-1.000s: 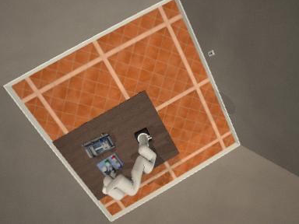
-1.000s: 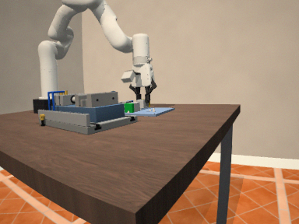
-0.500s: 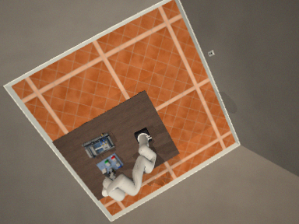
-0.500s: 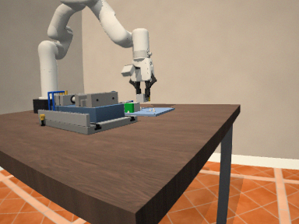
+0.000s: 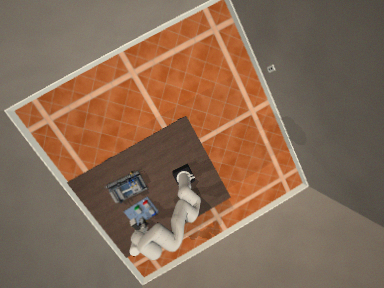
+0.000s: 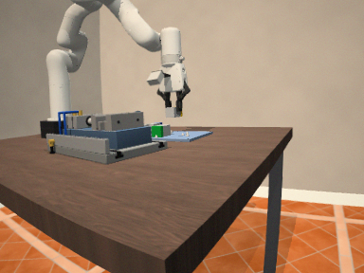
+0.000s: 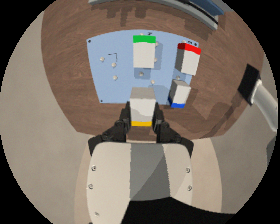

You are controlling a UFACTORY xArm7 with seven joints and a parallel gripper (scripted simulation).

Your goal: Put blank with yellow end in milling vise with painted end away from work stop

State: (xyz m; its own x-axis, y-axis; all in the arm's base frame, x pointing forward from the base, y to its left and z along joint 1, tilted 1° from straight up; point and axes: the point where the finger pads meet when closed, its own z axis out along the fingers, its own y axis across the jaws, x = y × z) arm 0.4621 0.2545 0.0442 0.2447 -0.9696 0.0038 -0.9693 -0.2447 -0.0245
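The blue infeed plate is 10 mm ahead of my hand, 40 mm to the right of it and 100 mm below it. From my hand the other things lie so: yellow-ended blank: 20 mm below; then blue-ended blank: 90 mm behind, 20 mm to the right, 80 mm below; then green-ended blank: 20 mm ahead, 90 mm to the right, 80 mm below.
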